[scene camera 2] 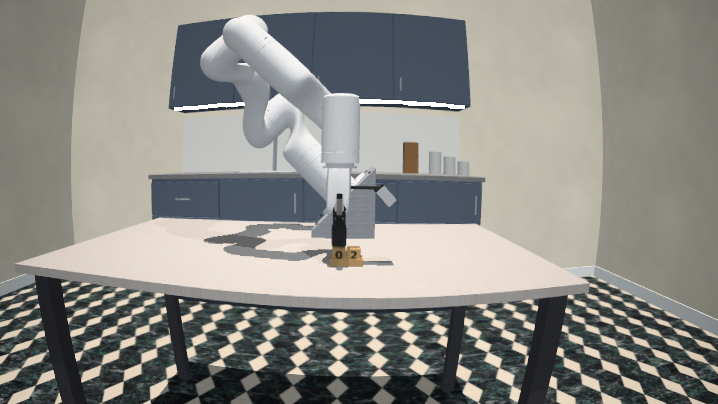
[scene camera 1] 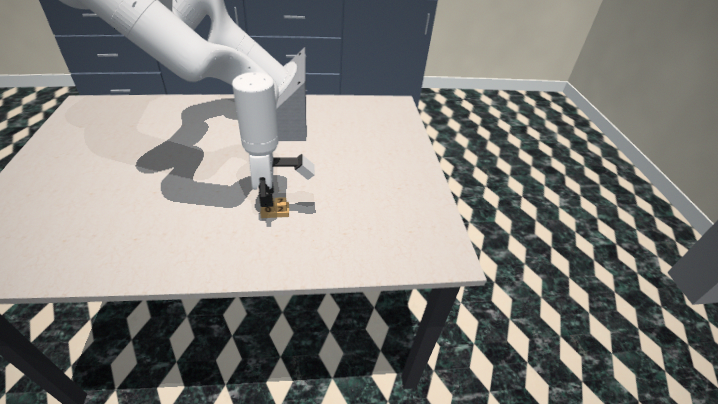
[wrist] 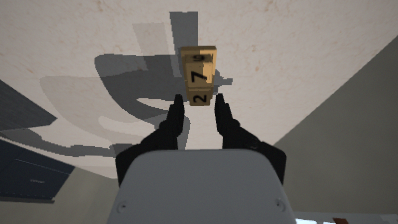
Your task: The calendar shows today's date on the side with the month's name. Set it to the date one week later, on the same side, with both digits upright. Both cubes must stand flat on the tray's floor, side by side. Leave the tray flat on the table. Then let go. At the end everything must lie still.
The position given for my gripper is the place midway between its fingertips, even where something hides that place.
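My gripper (scene camera 1: 267,199). Gripper again (wrist: 199,102).
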